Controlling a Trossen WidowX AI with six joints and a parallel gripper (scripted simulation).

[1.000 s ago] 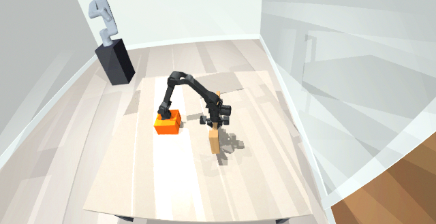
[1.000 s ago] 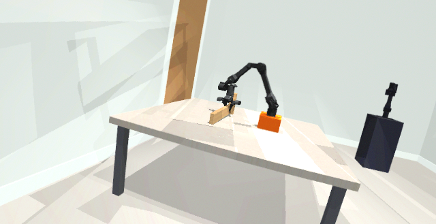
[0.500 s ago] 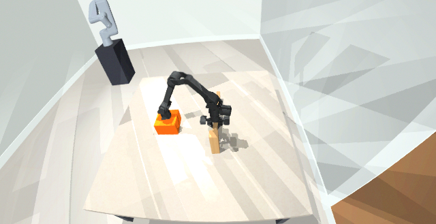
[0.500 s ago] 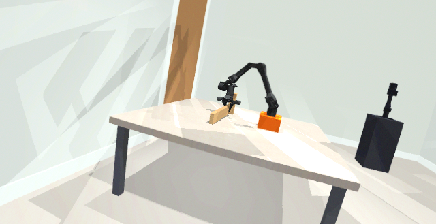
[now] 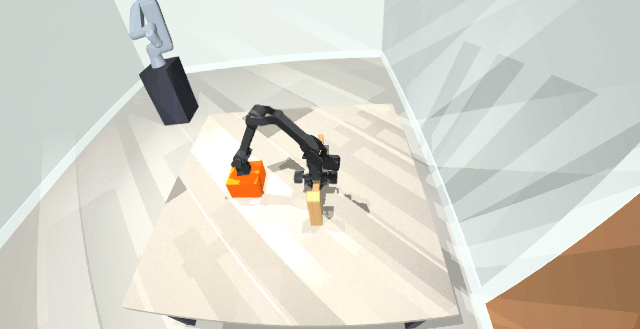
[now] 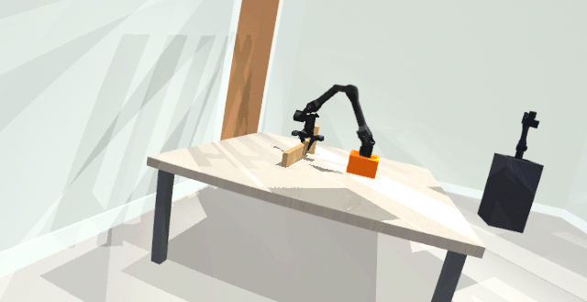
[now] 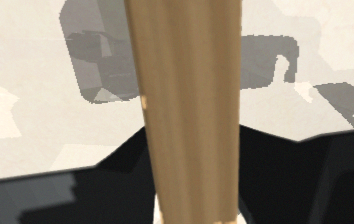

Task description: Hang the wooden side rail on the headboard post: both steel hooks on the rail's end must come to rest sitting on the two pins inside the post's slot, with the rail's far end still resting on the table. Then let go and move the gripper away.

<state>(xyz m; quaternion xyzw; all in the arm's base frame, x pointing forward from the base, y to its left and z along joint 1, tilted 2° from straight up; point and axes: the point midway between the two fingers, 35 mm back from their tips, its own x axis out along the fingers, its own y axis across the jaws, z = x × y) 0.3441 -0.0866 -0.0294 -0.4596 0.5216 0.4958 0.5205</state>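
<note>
Now: the wooden headboard post 1 cm behind my gripper tip, 14 cm to the right of it and 4 cm above it.
</note>
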